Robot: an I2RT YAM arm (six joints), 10 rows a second.
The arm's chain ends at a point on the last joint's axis. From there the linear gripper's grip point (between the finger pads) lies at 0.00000 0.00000 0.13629 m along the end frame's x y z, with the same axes.
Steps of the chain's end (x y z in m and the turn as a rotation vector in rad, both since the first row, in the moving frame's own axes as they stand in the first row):
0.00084, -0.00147, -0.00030, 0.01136, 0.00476, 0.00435
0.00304, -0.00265, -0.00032, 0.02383, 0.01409, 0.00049
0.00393, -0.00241, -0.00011, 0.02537, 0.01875, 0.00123
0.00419, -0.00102, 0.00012, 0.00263, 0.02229, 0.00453
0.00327, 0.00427, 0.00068, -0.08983, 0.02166, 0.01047
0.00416, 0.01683, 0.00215, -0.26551, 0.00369, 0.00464
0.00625, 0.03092, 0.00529, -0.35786, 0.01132, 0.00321
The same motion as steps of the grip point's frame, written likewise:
0.00149, -0.00302, -0.00031, 0.01136, 0.00476, 0.00435
0.00496, -0.00590, -0.00037, 0.02383, 0.01409, 0.00049
0.00649, -0.00587, -0.00018, 0.02537, 0.01875, 0.00123
0.00723, -0.00137, 0.00009, 0.00263, 0.02229, 0.00453
0.00615, 0.01651, 0.00010, -0.08983, 0.02166, 0.01047
0.00457, 0.05259, -0.00263, -0.26551, 0.00369, 0.00464
0.00768, 0.07866, -0.00335, -0.35786, 0.01132, 0.00321

